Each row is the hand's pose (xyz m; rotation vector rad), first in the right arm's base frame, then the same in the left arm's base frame.
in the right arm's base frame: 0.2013 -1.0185 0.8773 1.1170 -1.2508 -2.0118
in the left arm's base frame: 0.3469 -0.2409 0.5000 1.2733 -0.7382 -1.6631
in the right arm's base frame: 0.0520 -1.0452 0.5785 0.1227 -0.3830 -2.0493
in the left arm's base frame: 0.2140 -0.3235 0.2038 0.2019 -0.2096 -1.5216
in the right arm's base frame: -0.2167 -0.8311 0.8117 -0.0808 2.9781 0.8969
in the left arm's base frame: -0.1109 -0.2959 0.4609 0.8254 -2.6924 -0.9497
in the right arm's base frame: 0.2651 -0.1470 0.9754 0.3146 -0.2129 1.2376
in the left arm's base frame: -0.0444 0.5277 0.6712 0.4891 -0.1366 1.7634
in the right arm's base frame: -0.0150 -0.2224 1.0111 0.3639 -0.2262 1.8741
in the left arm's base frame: -0.2417 0.3151 0.7070 0.5643 -0.1776 2.3959
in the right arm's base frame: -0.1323 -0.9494 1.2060 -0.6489 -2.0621 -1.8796
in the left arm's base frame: 0.0482 -0.3764 0.8414 -0.0852 -1.8753 -1.5913
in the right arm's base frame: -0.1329 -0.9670 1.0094 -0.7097 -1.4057 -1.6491
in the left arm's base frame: 0.0440 -0.3797 0.6441 -0.2772 -1.3438 -1.2357
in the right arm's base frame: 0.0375 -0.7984 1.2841 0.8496 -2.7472 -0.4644
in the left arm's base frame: 0.1197 -0.1640 0.9281 1.5198 -2.3209 -0.4674
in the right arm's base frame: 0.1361 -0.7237 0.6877 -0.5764 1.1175 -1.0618
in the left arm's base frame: 0.1260 -0.0127 0.3381 -0.7924 0.9574 -0.5310
